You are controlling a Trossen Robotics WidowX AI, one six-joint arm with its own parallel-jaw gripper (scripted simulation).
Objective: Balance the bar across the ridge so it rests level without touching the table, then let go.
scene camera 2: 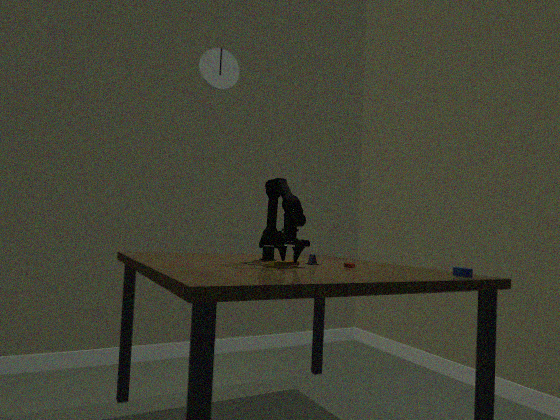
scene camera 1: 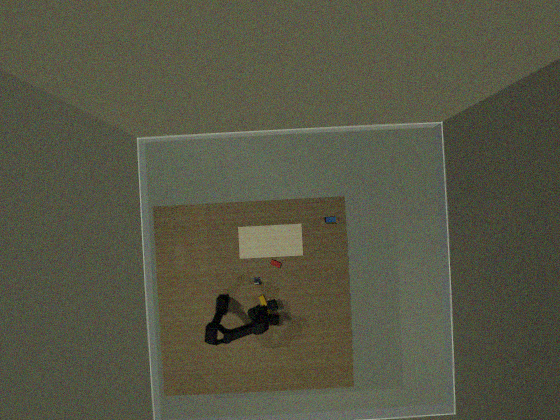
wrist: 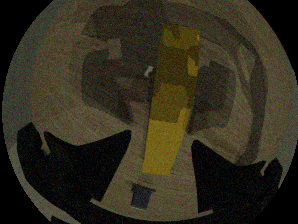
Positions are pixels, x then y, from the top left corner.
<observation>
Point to a yellow bar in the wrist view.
At 176, 74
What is my gripper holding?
Nothing.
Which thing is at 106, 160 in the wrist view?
My gripper.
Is my gripper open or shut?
Open.
</observation>
